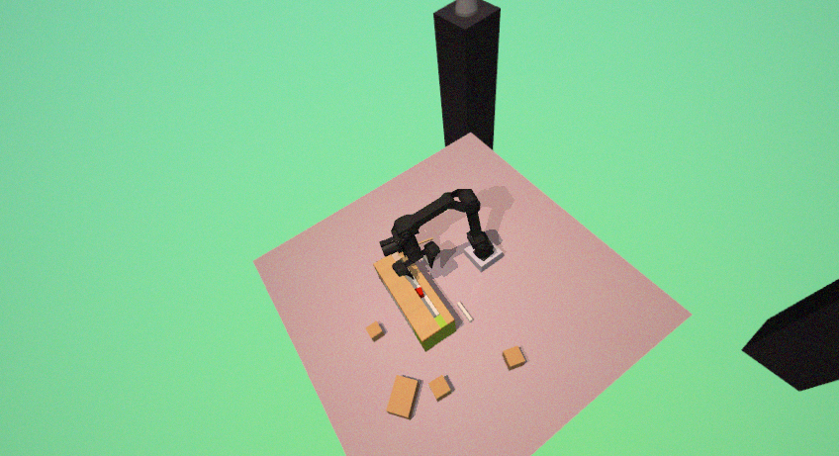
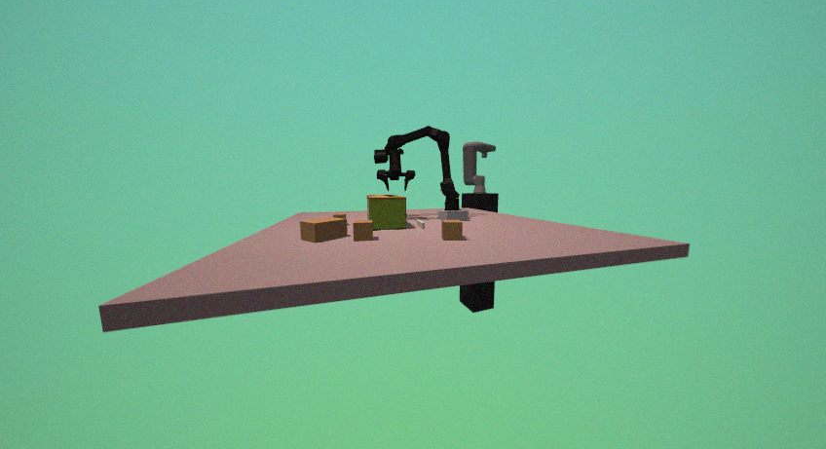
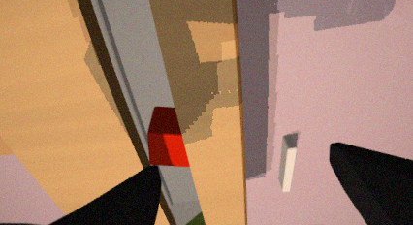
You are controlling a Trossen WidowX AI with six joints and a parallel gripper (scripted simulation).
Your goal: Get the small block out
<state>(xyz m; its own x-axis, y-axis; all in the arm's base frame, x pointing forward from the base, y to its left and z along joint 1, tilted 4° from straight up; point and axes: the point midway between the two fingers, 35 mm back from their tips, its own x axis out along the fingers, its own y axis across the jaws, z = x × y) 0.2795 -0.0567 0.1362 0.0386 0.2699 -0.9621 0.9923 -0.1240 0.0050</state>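
The box lies 30 mm ahead of my gripper tip, 20 mm to the left of it and 90 mm below it. Also, from my gripper tip: small red block (50 mm ahead, 30 mm to the left, 70 mm below).
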